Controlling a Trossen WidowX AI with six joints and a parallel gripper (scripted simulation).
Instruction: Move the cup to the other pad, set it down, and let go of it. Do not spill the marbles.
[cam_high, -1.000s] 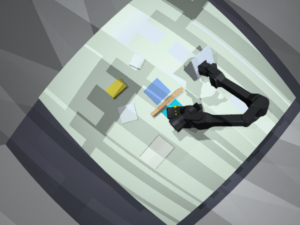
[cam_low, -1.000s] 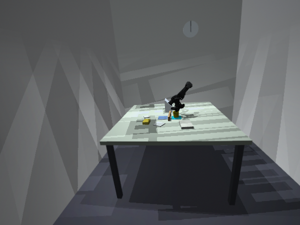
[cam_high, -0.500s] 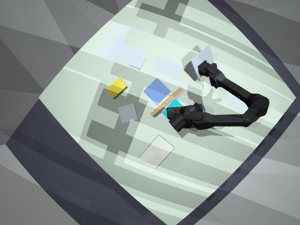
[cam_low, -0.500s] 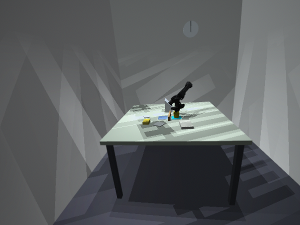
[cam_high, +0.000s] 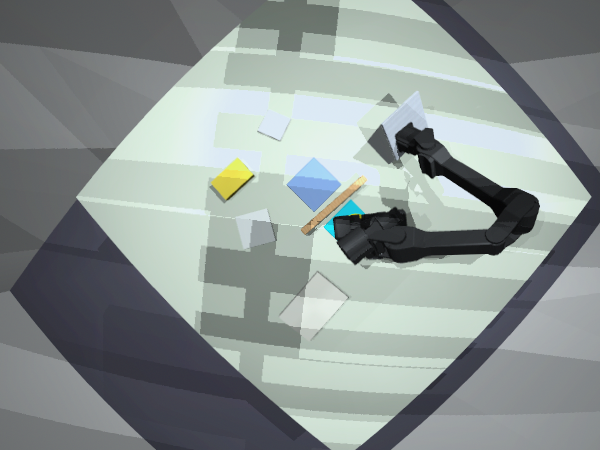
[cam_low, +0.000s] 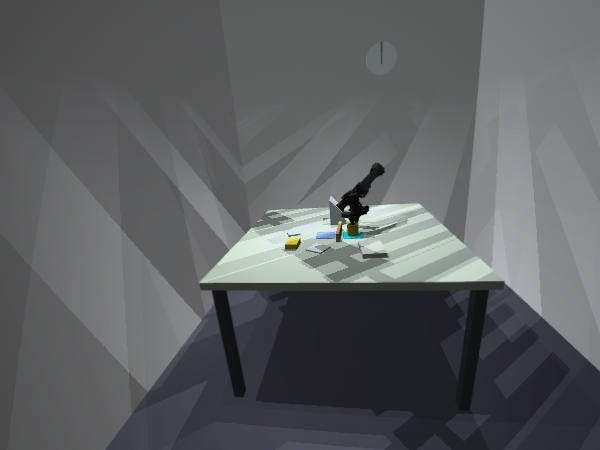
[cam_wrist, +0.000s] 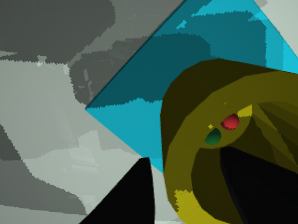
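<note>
The yellow cup lies 2 cm ahead of my gripper tip, 1 cm to the right of it and 2 cm below it. Round my gripper tip: wooden bar (3 cm ahead, 10 cm to the right, 4 cm below); cyan pad (3 cm ahead, 1 cm to the right, 6 cm below).
</note>
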